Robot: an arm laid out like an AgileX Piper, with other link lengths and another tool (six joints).
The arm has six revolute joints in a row. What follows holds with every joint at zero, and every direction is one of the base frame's. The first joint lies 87.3 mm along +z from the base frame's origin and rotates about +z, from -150 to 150 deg. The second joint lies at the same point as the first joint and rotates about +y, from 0 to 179.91 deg. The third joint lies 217.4 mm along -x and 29.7 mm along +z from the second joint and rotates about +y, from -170 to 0 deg. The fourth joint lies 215.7 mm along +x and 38.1 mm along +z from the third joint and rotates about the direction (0.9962, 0, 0.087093), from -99.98 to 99.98 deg. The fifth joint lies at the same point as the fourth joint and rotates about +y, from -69.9 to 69.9 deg. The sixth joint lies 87 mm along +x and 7.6 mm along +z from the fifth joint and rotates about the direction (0.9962, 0, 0.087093), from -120 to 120 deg. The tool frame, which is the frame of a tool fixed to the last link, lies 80 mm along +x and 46 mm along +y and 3 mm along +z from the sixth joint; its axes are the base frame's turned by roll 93.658, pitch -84.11 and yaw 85.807 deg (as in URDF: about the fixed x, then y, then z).
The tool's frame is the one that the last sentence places.
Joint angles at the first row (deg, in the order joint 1, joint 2, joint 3, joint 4, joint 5, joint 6):
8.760, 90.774, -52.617, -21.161, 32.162, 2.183
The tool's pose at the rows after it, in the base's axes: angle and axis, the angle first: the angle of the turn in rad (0 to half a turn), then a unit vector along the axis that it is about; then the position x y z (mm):
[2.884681 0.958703 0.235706 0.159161 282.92 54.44 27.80]
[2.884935 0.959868 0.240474 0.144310 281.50 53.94 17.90]
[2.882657 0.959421 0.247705 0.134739 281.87 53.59 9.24]
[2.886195 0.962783 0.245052 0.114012 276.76 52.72 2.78]
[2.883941 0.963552 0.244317 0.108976 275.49 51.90 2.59]
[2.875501 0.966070 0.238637 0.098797 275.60 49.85 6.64]
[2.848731 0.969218 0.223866 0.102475 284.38 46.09 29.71]
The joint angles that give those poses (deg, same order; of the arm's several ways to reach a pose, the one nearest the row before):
8.761, 93.229, -52.617, -21.325, 31.243, 2.185
8.759, 95.263, -52.635, -21.634, 30.953, 2.182
8.760, 97.297, -52.888, -22.227, 30.275, 2.107
8.824, 98.365, -52.832, -21.763, 31.578, 2.161
8.823, 98.371, -52.914, -21.762, 32.247, 2.159
8.824, 98.223, -54.249, -21.571, 34.942, 2.160
8.824, 96.410, -58.786, -21.586, 40.951, 2.162

